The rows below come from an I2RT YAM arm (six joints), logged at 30 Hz.
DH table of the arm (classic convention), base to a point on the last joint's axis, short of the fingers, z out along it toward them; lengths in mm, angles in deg. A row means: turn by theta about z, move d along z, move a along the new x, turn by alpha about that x. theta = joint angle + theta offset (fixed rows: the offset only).
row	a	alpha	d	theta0
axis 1	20	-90	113.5	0
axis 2	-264	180	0	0
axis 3	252.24	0	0	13.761
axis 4	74	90	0	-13.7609
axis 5	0	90	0	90
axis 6	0	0	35.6	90
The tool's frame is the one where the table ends.
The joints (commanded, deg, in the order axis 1, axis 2, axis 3, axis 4, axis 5, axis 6), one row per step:
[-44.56, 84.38, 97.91, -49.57, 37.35, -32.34]
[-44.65, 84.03, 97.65, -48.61, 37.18, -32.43]
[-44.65, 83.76, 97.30, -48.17, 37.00, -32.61]
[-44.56, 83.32, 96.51, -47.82, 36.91, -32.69]
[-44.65, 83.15, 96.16, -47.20, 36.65, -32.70]
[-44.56, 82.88, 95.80, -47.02, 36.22, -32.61]
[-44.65, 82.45, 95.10, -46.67, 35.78, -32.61]
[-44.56, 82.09, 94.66, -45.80, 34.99, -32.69]
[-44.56, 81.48, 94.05, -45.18, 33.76, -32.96]
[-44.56, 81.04, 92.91, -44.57, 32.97, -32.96]
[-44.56, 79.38, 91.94, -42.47, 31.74, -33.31]
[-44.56, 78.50, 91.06, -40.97, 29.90, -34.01]
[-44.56, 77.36, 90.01, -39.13, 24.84, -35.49]
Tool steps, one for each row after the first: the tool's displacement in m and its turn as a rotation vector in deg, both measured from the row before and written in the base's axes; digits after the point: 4 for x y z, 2 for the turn. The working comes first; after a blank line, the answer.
Tool pose at each row, in the base's axes (x y z in m, rotation vector in deg; the steps are taken from these numbers as rounded here):
[0.1993, -0.2266, 0.4317, 38.37, 134.95, -80.37]
[0.1986, -0.2264, 0.4334, 38.48, 133.81, -80.57]
[0.1982, -0.2259, 0.4334, 38.23, 133.53, -80.57]
[0.1976, -0.2246, 0.4318, 37.97, 133.58, -80.47]
[0.1975, -0.2249, 0.4316, 37.97, 133.10, -80.37]
[0.1974, -0.2239, 0.4311, 37.67, 132.96, -79.87]
[0.1963, -0.2232, 0.4298, 37.49, 132.89, -79.47]
[0.1966, -0.2223, 0.4303, 36.88, 132.07, -78.88]
[0.1958, -0.2205, 0.4306, 35.82, 131.58, -77.93]
[0.1957, -0.2199, 0.4273, 35.25, 131.70, -77.09]
[0.1919, -0.2153, 0.4328, 34.42, 128.78, -76.90]
[0.1911, -0.2131, 0.4342, 32.54, 127.52, -75.91]
[0.1914, -0.2094, 0.4359, 27.48, 126.04, -72.45]

[-0.0007, 0.0002, 0.0017, -0.67, -0.74, 0.09]
[-0.0004, 0.0005, 0.0000, -0.19, -0.16, 0.23]
[-0.0006, 0.0013, -0.0016, 0.03, 0.03, 0.20]
[-0.0001, -0.0003, -0.0002, -0.20, -0.40, 0.13]
[-0.0001, 0.0010, -0.0005, 0.11, -0.31, 0.40]
[-0.0011, 0.0007, -0.0013, 0.12, -0.23, 0.27]
[0.0003, 0.0009, 0.0005, -0.25, -0.80, 0.78]
[-0.0008, 0.0018, 0.0003, 0.01, -0.66, 1.16]
[-0.0001, 0.0006, -0.0033, 0.37, -0.24, 0.66]
[-0.0038, 0.0046, 0.0055, -1.55, -2.13, 1.20]
[-0.0008, 0.0022, 0.0014, -0.54, -1.07, 1.90]
[0.0003, 0.0037, 0.0017, -0.05, -1.71, 5.09]

